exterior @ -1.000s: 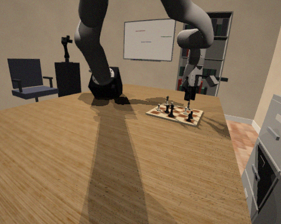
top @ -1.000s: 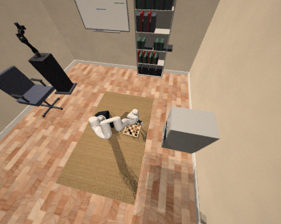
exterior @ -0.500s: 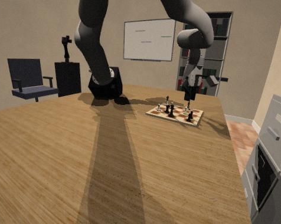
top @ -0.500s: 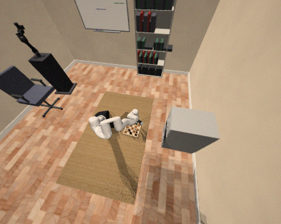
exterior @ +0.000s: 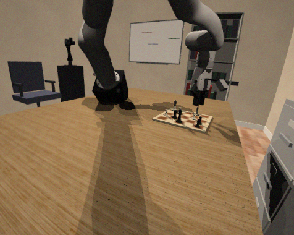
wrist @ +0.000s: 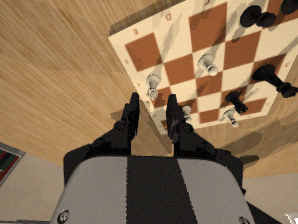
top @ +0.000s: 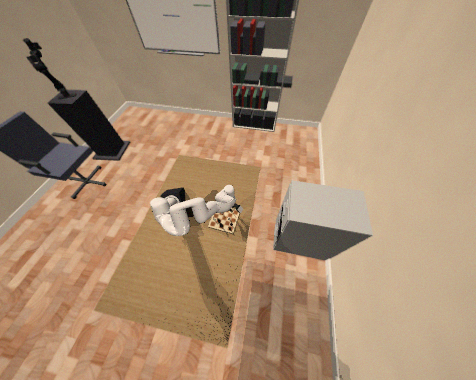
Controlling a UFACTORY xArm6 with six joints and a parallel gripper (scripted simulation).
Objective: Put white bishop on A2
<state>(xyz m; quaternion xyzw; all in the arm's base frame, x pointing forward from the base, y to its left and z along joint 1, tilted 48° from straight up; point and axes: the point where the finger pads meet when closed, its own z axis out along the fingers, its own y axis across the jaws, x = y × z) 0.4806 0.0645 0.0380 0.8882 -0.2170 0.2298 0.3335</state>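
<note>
Right now my hand is 140 mm to the left of the black piece, 70 mm past it and 40 mm above it. Also, from my hand: white chess piece (110 mm behind, 40 mm below, 20 mm to the left); chessboard (70 mm to the right, 70 mm below, 50 mm behind).
</note>
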